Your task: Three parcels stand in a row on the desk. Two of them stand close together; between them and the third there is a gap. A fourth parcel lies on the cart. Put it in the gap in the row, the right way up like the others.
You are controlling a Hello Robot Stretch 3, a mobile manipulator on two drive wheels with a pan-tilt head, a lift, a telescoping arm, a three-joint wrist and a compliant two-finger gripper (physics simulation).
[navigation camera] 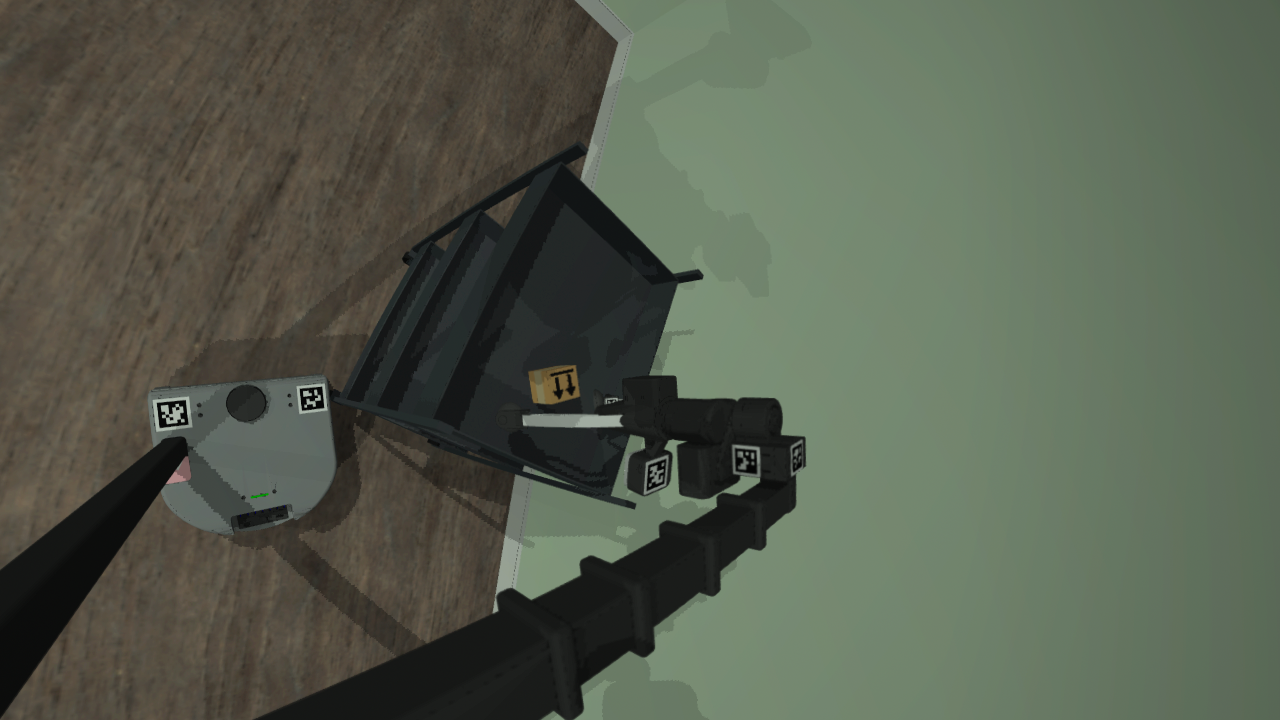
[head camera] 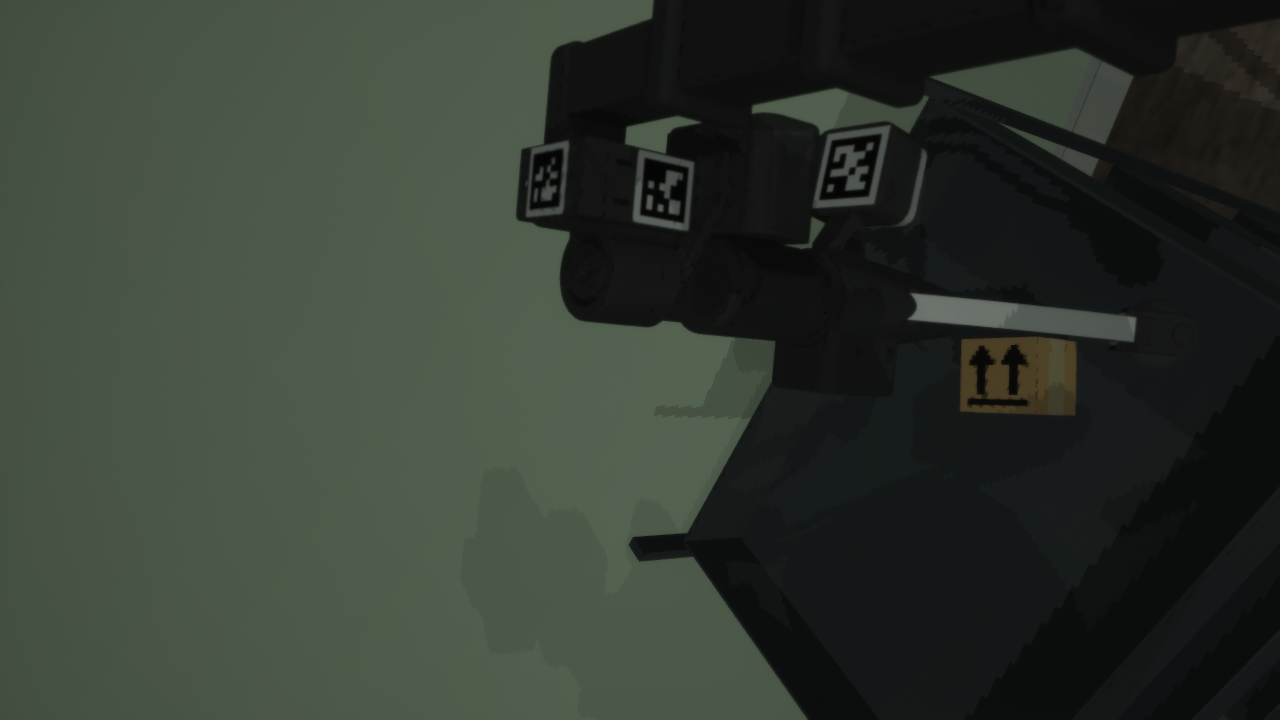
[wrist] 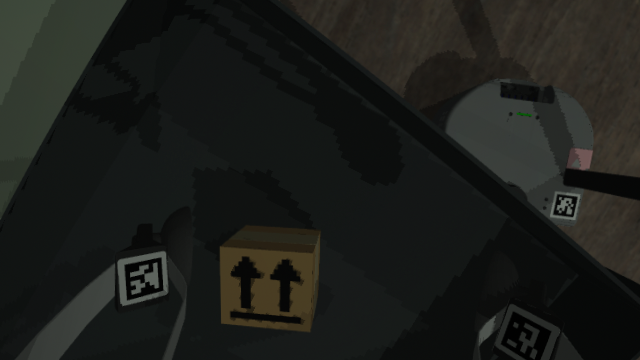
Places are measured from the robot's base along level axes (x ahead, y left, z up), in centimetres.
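Pixels of known places: gripper, between the fingertips: (navigation camera: 549, 408) (wrist: 334, 256); robot's base, origin of its link: (navigation camera: 246, 401).
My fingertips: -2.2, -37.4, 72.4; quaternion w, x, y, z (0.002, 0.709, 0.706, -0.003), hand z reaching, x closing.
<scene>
Ahead of a thing's pixels: the offset from my fingertips to its top centre, as dx, dy, dz. "pt": to the spot under its first point. Level surfaces: height alone.
The orange-brown parcel {+3.1, -3.8, -1.1} (head camera: 1017, 376) (navigation camera: 554, 385) (wrist: 267, 285) lies in the top tray of the dark cart (head camera: 895, 573) (navigation camera: 581, 259) (wrist: 270, 135). Its face with two black arrows is turned up; a taped side also shows. My gripper (head camera: 1038, 329) (navigation camera: 554, 409) (wrist: 334, 256) is open and empty, above the tray. In the wrist view its fingers stand wide on either side of the parcel, the left finger nearer. In the head view one finger passes close by the parcel and the other is hidden. The desk and the three parcels in the row do not show.
Raised rims {pt +29.7, -17.1, -0.3} (navigation camera: 617, 223) surround the tray, with lower shelves (navigation camera: 438, 308) beneath. My base (navigation camera: 259, 447) (wrist: 520, 140) stands on the wood floor {dz -72.4} (navigation camera: 223, 179) beside the cart. My extended arm (navigation camera: 626, 582) reaches along the green wall (head camera: 223, 358) (navigation camera: 1029, 358).
</scene>
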